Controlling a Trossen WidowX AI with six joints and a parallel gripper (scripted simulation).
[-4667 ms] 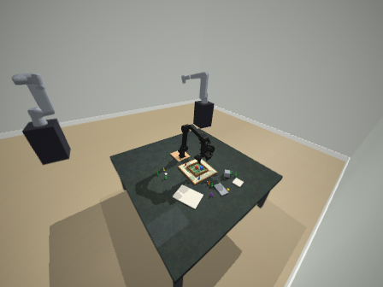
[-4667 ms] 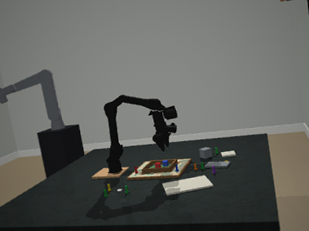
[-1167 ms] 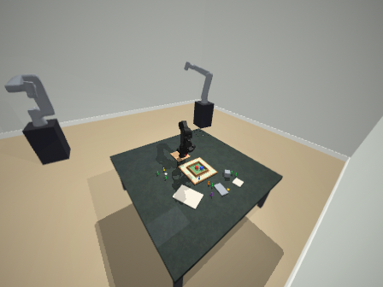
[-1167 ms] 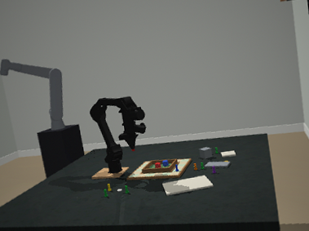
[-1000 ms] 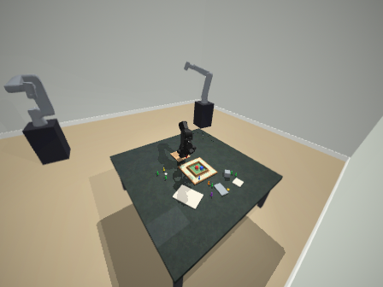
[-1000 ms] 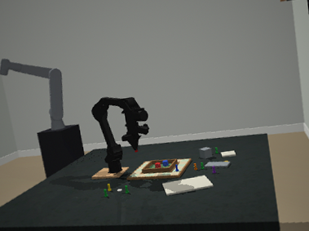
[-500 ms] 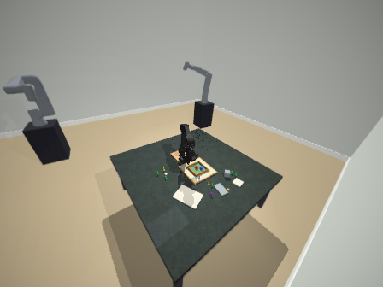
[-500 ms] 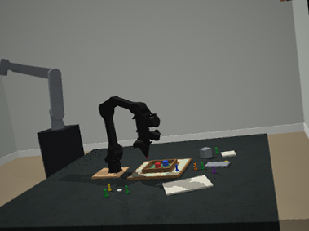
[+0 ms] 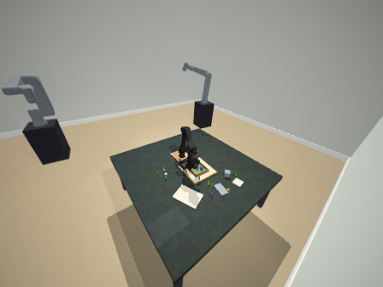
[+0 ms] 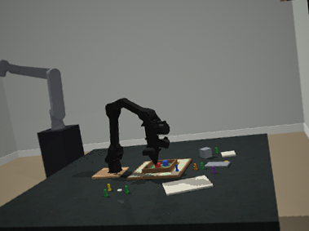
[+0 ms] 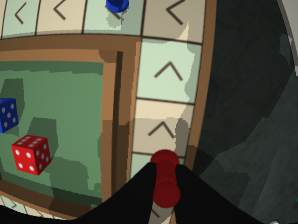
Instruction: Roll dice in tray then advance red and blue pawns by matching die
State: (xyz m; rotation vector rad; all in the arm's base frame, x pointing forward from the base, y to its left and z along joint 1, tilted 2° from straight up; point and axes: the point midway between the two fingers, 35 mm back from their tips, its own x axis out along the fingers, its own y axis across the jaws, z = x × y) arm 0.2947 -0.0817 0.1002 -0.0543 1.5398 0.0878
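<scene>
The blue pawn is 90 mm ahead of my gripper tip, 50 mm to the left of it and 40 mm below it. From my gripper tip the other things lie so: cream sheet: 200 mm ahead, 130 mm to the right, 60 mm below; green tray: 30 mm behind, 110 mm to the left, 60 mm below; red pawn: 10 mm above.
</scene>
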